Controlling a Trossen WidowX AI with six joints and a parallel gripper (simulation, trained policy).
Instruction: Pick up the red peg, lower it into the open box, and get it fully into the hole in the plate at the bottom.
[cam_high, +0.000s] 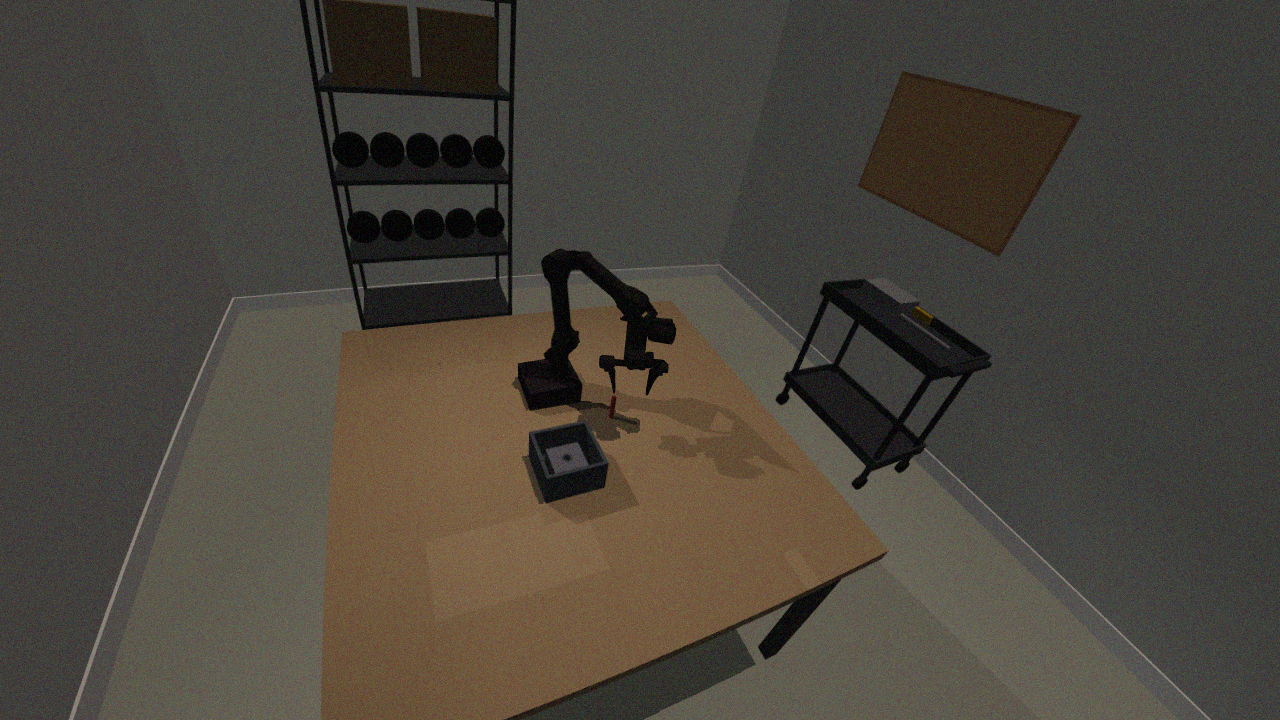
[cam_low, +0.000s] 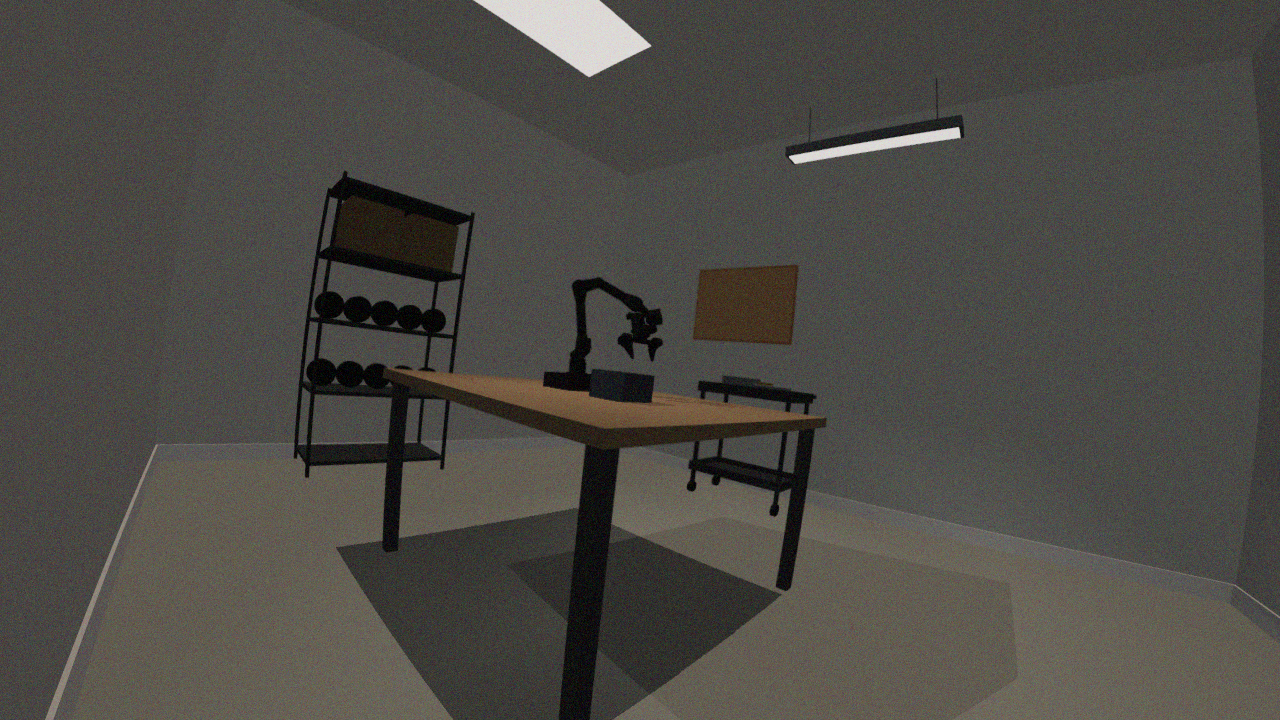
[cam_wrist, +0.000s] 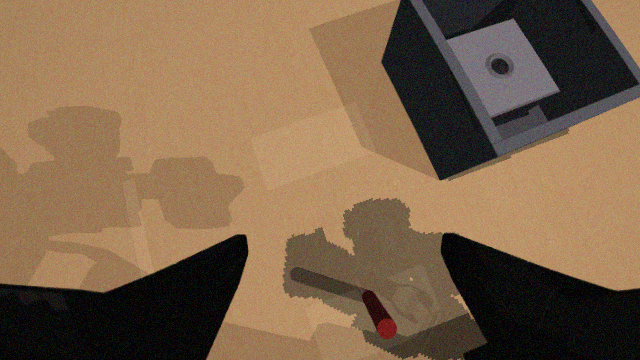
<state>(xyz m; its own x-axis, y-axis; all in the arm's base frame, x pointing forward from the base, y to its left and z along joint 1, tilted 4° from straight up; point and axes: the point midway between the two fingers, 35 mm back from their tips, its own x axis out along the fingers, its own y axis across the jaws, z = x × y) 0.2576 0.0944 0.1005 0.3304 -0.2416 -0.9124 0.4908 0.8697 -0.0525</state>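
The red peg lies 70 mm behind my gripper tip and 110 mm below it. From my gripper tip the other things lie so: light plate 60 mm ahead, 220 mm to the right, 110 mm below; then dark box 60 mm ahead, 220 mm to the right, 130 mm below.
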